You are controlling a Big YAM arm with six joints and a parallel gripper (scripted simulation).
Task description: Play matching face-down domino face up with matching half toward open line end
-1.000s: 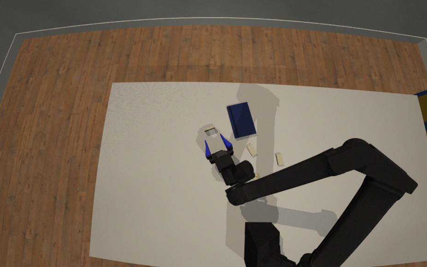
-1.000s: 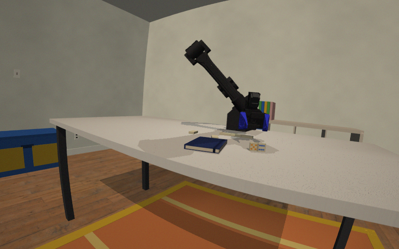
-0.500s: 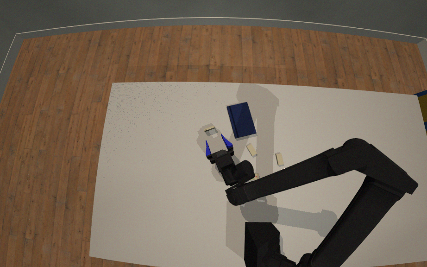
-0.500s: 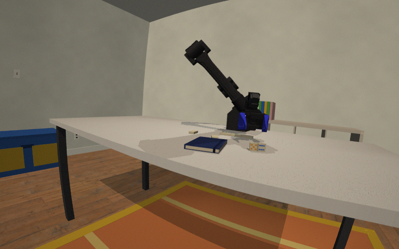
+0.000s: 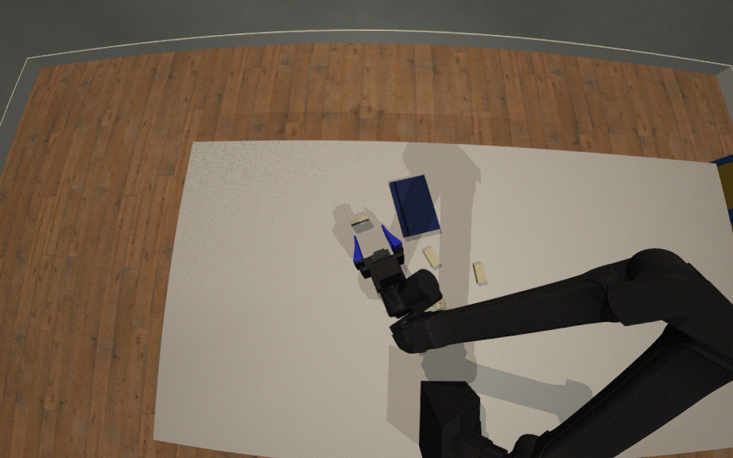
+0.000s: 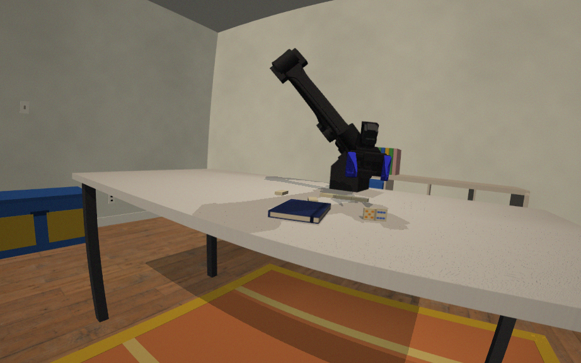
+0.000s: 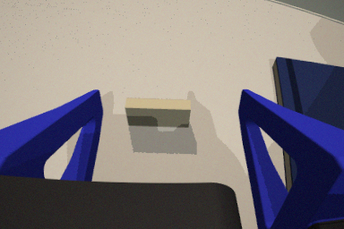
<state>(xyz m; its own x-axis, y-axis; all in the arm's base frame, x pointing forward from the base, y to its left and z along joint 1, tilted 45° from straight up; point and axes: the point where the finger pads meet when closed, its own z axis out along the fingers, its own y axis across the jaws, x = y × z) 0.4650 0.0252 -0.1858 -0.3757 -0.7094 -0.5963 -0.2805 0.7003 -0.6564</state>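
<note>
Right now the domino is 8 cm below my hand, 5 cm ahead of it and 2 cm to the left of it. Round my hand: dark blue book 13 cm to the right, 9 cm below, 8 cm ahead.
</note>
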